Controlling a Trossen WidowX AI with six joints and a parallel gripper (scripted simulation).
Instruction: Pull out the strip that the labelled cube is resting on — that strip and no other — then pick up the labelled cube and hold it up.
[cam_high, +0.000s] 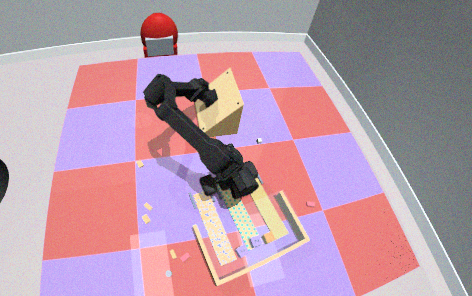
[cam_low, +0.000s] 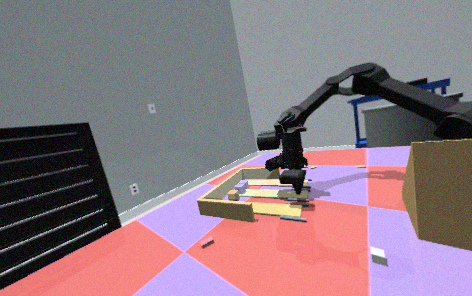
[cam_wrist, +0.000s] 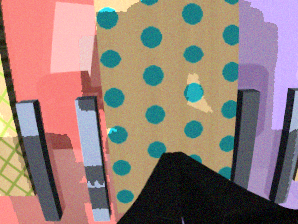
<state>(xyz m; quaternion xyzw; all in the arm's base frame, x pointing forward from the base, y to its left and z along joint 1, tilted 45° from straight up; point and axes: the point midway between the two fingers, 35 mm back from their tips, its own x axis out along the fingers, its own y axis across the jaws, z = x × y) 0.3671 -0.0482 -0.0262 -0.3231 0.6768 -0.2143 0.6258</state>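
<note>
Right now my gripper tip is 10 cm short of the teal-dotted strip and 2 cm to the right of it. From my gripper tip the other things lie so: white cube: 18 cm behind, 18 cm to the left.
</note>
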